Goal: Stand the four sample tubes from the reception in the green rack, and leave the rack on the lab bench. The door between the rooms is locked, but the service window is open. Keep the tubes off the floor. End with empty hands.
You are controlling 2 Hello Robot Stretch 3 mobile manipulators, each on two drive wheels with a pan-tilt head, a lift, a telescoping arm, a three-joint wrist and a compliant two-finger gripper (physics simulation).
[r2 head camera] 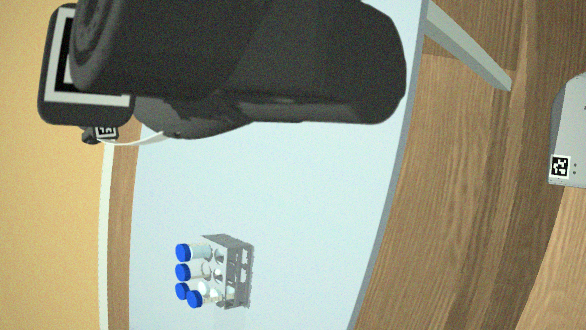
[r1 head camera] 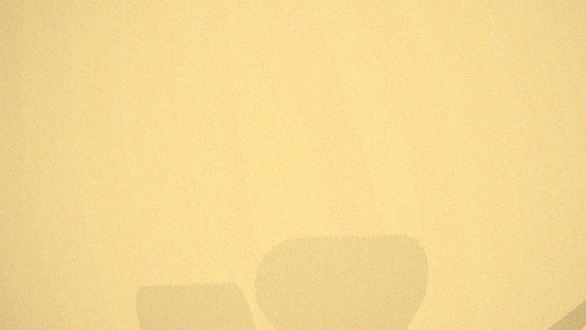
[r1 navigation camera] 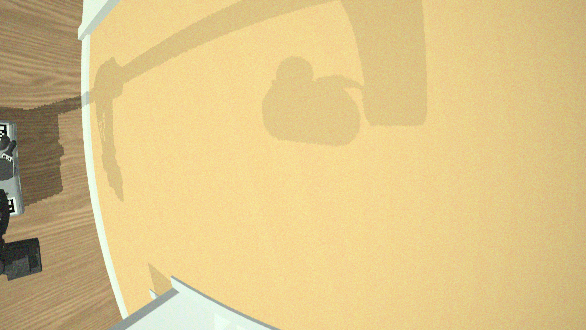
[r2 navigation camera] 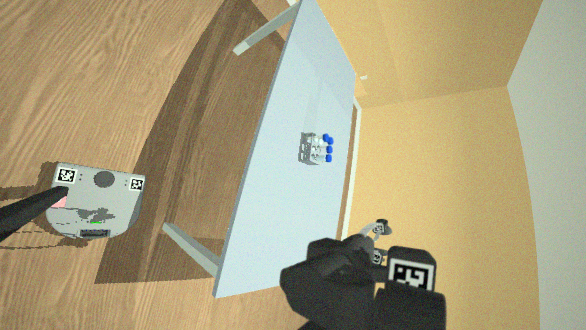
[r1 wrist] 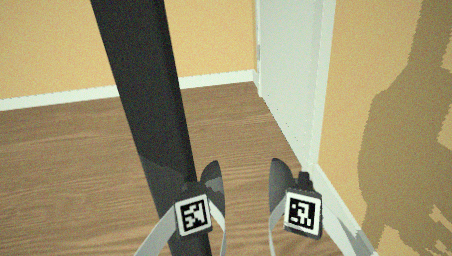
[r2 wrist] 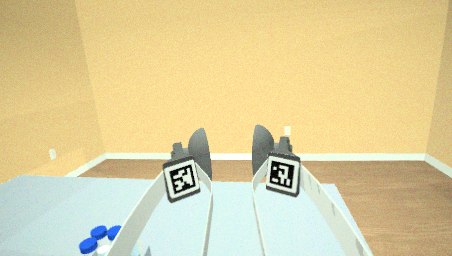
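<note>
Several sample tubes with blue caps (r2 head camera: pixel 183 272) (r2 navigation camera: pixel 328 149) (r2 wrist: pixel 88 245) stand in a grey rack (r2 head camera: pixel 240 275) (r2 navigation camera: pixel 306 150) on a pale blue table (r2 head camera: pixel 300 165) (r2 navigation camera: pixel 280 190) (r2 wrist: pixel 50 205). The green rack does not show. The r2 gripper (r2 navigation camera: pixel 381 242) (r2 wrist: pixel 231 147) is open and empty, in the air near one end of the table and apart from the tubes, which are low at the left in the r2 wrist view. The r1 gripper (r1 wrist: pixel 247 175) is open and empty above the wood floor, beside a wall. Part of the white service window (r1 navigation camera: pixel 210 310) shows low in the r1 navigation view.
A closed white door (r1 wrist: pixel 287 60) stands ahead of the r1 gripper, in the wall at its right. A yellow wall (r1 head camera: pixel 300 125) fills most of the r1 head view. The r2 base (r2 navigation camera: pixel 100 200) stands beside the table's long edge, near a table leg (r2 navigation camera: pixel 192 250).
</note>
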